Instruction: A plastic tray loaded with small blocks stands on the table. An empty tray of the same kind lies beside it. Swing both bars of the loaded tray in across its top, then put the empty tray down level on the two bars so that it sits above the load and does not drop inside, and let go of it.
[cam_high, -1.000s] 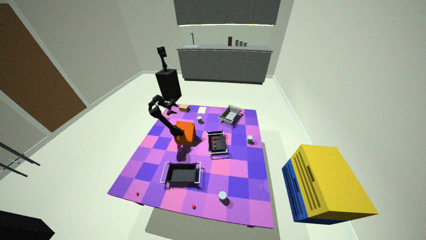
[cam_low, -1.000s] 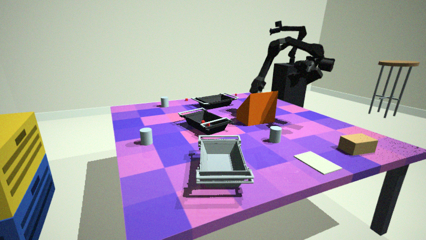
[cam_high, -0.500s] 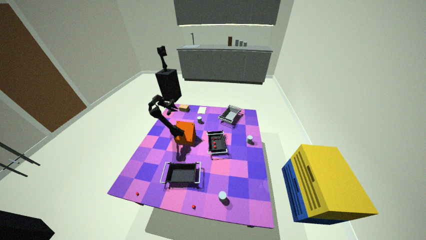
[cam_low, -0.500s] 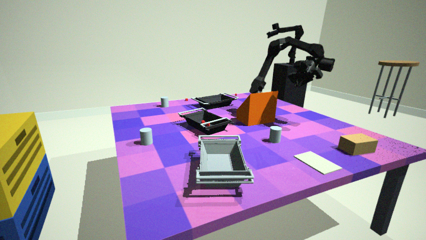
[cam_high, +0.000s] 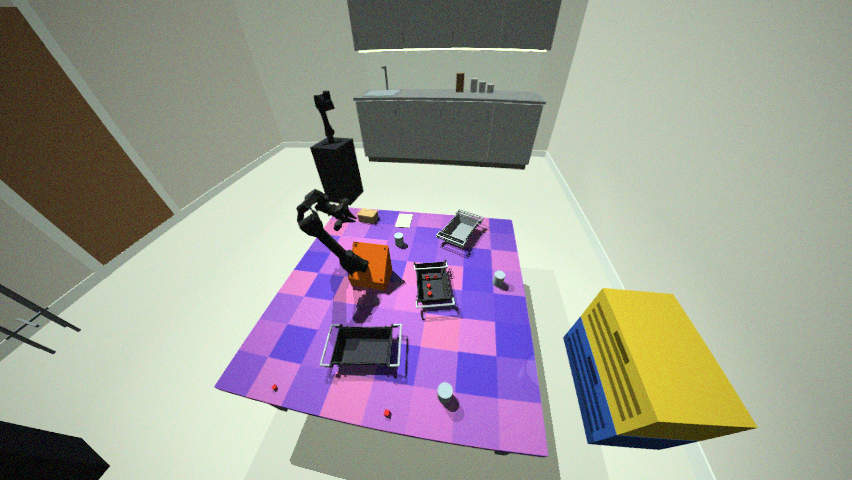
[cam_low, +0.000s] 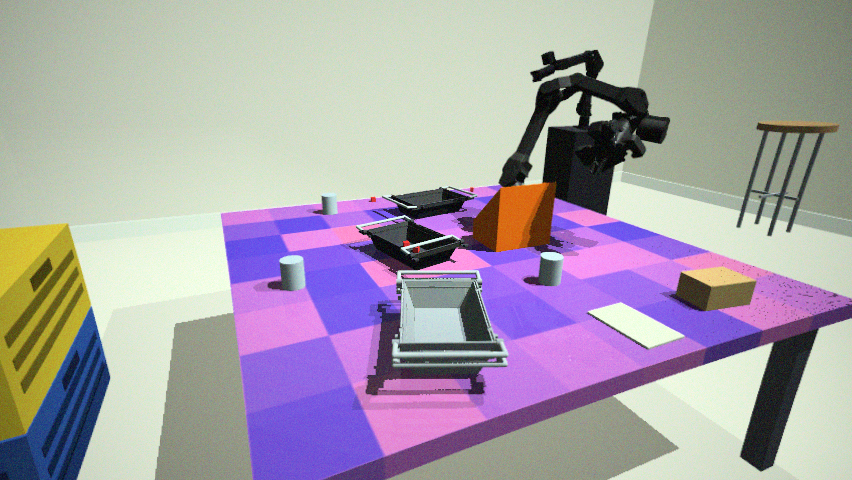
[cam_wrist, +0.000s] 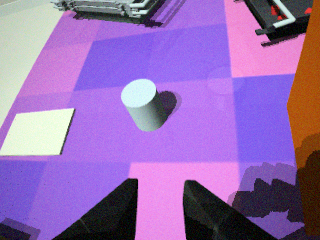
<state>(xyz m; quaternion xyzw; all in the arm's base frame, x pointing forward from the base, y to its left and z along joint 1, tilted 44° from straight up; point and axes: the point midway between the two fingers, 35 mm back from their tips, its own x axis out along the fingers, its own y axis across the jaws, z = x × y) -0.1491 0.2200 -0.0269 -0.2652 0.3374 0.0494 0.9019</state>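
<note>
Now: the red block 480 mm ahead of my gripper tip, 230 mm below it and 190 mm to the right of it. From my gripper tip the other things lie so: black tray 550 mm to the right, 290 mm ahead, 200 mm below; tan box 300 mm to the left, 210 mm below, 130 mm behind; white card 360 mm to the left, 240 mm below, 120 mm ahead.
</note>
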